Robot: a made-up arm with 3 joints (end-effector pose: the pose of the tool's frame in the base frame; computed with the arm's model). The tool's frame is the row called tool. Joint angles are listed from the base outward.
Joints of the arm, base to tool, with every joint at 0 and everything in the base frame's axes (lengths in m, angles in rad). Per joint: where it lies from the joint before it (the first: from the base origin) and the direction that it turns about. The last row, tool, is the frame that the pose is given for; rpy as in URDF.
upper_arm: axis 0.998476 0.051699 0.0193 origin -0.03 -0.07 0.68
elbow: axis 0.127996 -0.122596 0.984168 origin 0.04 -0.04 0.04
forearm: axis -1 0 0 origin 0.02 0.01 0.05
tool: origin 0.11 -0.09 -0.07 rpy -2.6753 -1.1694 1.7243
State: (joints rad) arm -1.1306 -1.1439 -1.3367
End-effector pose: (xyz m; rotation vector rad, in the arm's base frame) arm 0.1002 -0.1522 0.7984 -1.2263 -2.2573 -1.6107
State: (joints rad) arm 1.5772 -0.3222 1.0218
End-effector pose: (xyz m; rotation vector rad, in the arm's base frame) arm 0.1108 -0.1897 0.5056 -0.6864 -1.1452 -0.6190
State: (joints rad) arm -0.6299 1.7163 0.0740
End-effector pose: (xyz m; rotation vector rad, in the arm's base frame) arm 0.0779 0.0465 0.6765 0.3302 -1.8022 0.9870
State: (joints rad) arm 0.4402 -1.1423 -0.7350
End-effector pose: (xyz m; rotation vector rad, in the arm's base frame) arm 0.0450 -0.2077 0.5865 -1.1789 -0.5110 -1.7709
